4 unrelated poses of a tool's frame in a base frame.
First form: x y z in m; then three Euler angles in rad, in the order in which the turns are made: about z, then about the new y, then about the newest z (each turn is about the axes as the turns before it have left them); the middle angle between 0 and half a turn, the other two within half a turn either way.
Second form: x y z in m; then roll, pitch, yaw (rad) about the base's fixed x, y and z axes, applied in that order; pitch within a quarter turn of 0, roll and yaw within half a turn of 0. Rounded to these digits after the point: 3 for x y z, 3 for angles.
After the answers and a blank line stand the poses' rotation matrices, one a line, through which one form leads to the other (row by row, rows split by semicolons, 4 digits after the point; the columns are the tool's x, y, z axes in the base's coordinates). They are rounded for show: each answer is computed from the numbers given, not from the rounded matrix.
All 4 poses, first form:
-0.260 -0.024 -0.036 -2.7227 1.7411 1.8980
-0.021 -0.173 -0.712 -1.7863 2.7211 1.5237
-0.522 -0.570 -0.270 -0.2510 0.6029 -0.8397
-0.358 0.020 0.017 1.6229 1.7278 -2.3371
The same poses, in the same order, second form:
-0.260 -0.024 -0.036 1.750 -0.322 -1.209
-0.021 -0.173 -0.712 2.722 0.019 -0.173
-0.522 -0.570 -0.270 -0.474 0.388 -1.186
-0.358 0.020 0.017 -1.787 -0.755 0.201

0.3354 -0.2773 -0.9003; -0.8872 0.2283 -0.4009; 0.3167 0.9332 -0.1695
0.9850 -0.1490 -0.0873; -0.1716 -0.9009 -0.3988; -0.0192 0.4078 -0.9129
0.3478 0.7598 0.5493; -0.8577 0.4945 -0.1408; -0.3786 -0.4221 0.8237
0.7139 0.6984 -0.0514; 0.1458 -0.0764 0.9864; 0.6849 -0.7116 -0.1564

